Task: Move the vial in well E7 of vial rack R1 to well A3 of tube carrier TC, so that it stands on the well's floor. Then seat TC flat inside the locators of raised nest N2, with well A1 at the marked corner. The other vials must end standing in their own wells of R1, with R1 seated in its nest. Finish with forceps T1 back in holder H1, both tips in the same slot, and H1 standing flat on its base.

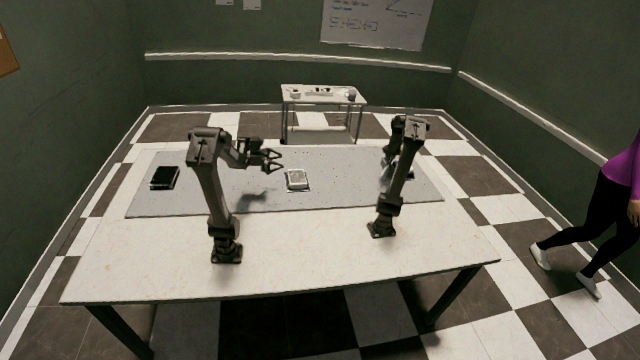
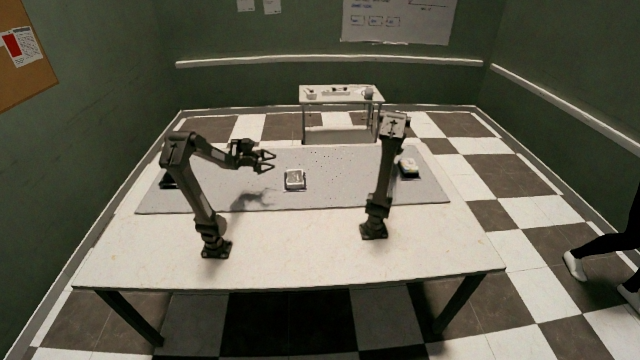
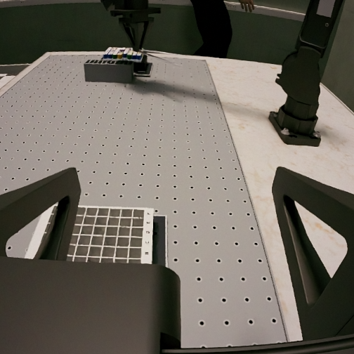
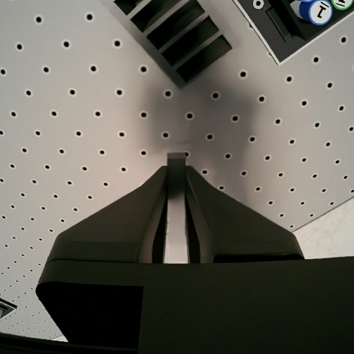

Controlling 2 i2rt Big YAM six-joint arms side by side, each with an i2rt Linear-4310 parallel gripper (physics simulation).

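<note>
Tube carrier TC (image 1: 297,179) (image 2: 295,178) (image 3: 145,235), white and gridded, sits in a dark nest at mid-board. My left gripper (image 1: 280,160) (image 2: 274,160) (image 3: 175,177) is open and empty above and left of it. Forceps T1 (image 3: 162,56) (image 4: 176,210) are pale and thin; my right gripper (image 3: 137,51) (image 4: 176,176) is shut on them, above the board beside slotted grey holder H1 (image 3: 108,73) (image 4: 172,31). Vial rack R1 (image 2: 409,166) (image 3: 121,53), with coloured caps, stands in its nest behind H1. The forceps tips are unclear; vial E7 cannot be picked out.
A black raised nest (image 1: 165,176) (image 2: 168,182), seemingly N2, is at the board's left. The perforated grey board (image 1: 340,187) (image 2: 340,190) (image 3: 190,150) lies on the pale table (image 1: 300,255) (image 2: 300,250). A person (image 1: 607,210) walks at the right, off the table.
</note>
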